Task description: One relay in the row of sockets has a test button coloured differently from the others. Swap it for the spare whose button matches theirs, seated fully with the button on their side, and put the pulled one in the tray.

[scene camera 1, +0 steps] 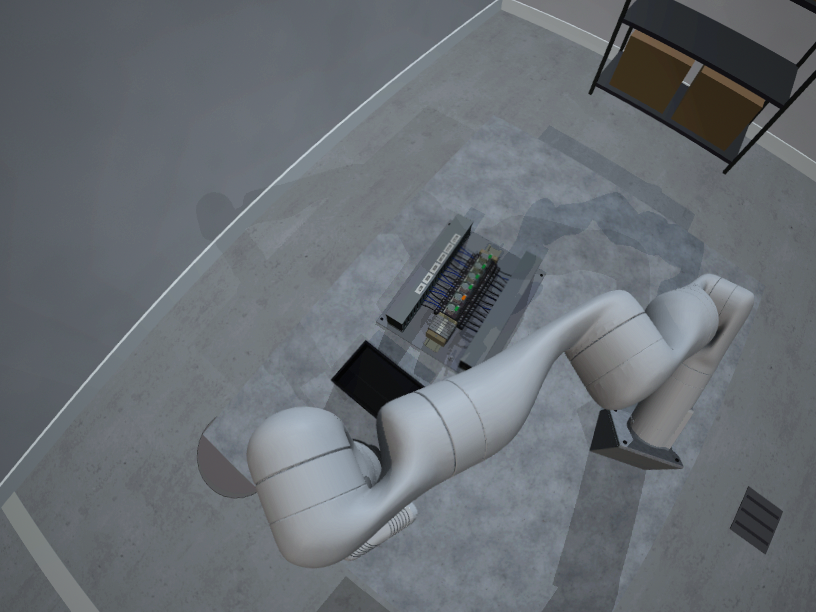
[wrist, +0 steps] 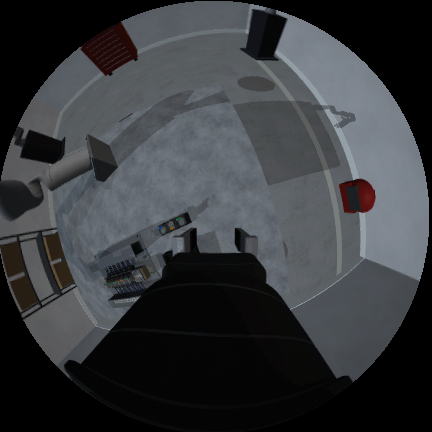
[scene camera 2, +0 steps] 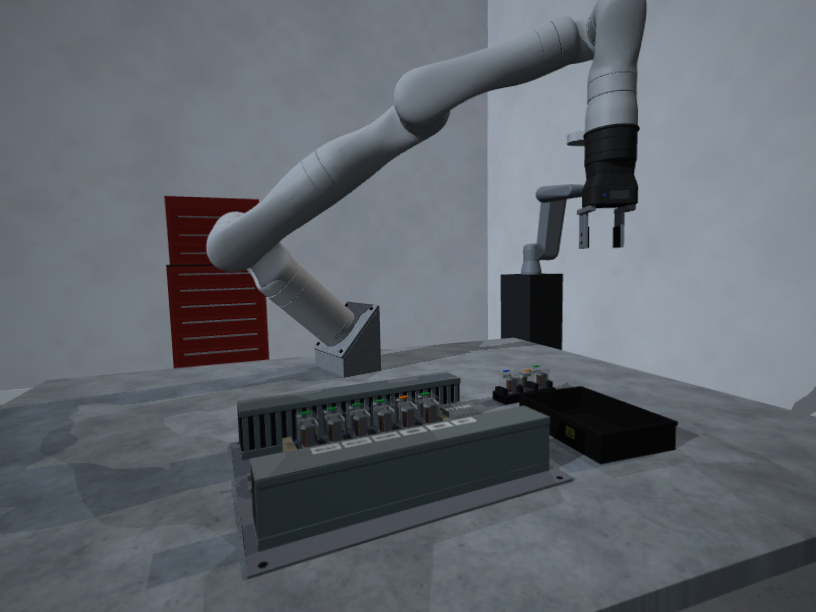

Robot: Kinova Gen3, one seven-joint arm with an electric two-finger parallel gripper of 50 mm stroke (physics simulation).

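Pixels of known places: gripper, fingertip midpoint: [wrist: 215,235] [scene camera 2: 601,247]; arm's base at its link origin: [scene camera 1: 647,433] [wrist: 89,157] [scene camera 2: 340,329].
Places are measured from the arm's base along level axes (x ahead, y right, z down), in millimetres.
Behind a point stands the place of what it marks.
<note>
A row of several relays sits in sockets between two grey ducts. One relay [scene camera 1: 464,297] @(x 460, y 81, z 18 mm) [scene camera 2: 405,413] @(x 483, y 88, z 31 mm) [wrist: 121,281] has an orange button, second from the terminal-block end; the others show green. Spares stand in a black holder [scene camera 2: 506,397] @(x 386, y -144, z 75 mm): a blue-button one [scene camera 2: 507,378] @(x 378, y -154, z 48 mm) [wrist: 161,229] @(x 370, y -166, z 41 mm), an orange-button one [scene camera 2: 525,377] @(x 384, y -186, z 49 mm) [wrist: 171,228] @(x 381, y -197, z 39 mm) in the middle, and a green-button spare [scene camera 2: 541,377] @(x 385, y -220, z 53 mm) [wrist: 181,220] @(x 373, y -234, z 41 mm) at the end away from the panel. The black tray [scene camera 1: 369,375] @(x 559, y -153, z 84 mm) [scene camera 2: 636,440] @(x 607, y -147, z 67 mm) looks empty in scene camera 1. My gripper [scene camera 2: 601,237] @(x 415, y -322, z -162 mm) [wrist: 215,235] @(x 415, y -322, z -162 mm) is open, empty and high above the table; the arm hides it in scene camera 1.
Grey ducts [scene camera 1: 425,273] @(x 561, y 91, z 25 mm) [scene camera 2: 402,464] @(x 577, y 140, z 41 mm) flank the relay row and stand up from the mounting plate. A beige terminal block [scene camera 1: 440,328] @(x 474, y 2, z 42 mm) ends the row. The tray stands close beside the spare holder. The arm's wedge base [scene camera 1: 636,451] @(x 33, y -59, z -55 mm) [scene camera 2: 361,345] @(x 75, y -20, z 26 mm) stands behind the panel.
</note>
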